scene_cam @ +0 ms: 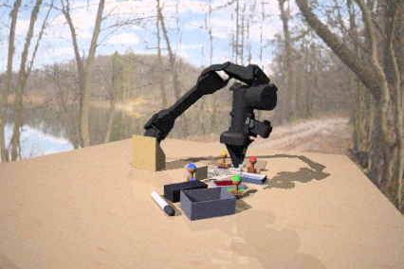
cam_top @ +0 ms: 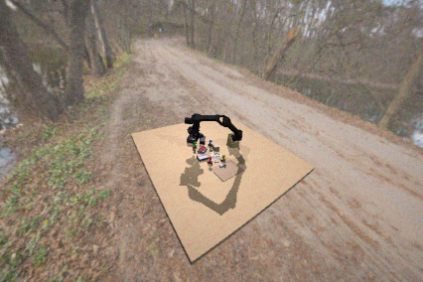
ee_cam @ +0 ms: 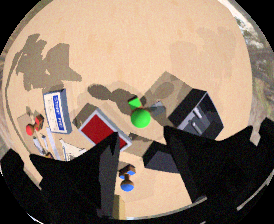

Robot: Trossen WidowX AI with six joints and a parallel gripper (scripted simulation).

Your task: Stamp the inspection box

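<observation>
Now: the green-knobbed stamp 7 cm below my gripper tip. From my gripper tip the other things lie so: dark tray (13 cm to the right, 8 cm below, 4 cm behind); then red ink pad (9 cm below, 6 cm to the left, 5 cm behind); then black block (12 cm behind, 7 cm below, 6 cm to the right).
</observation>
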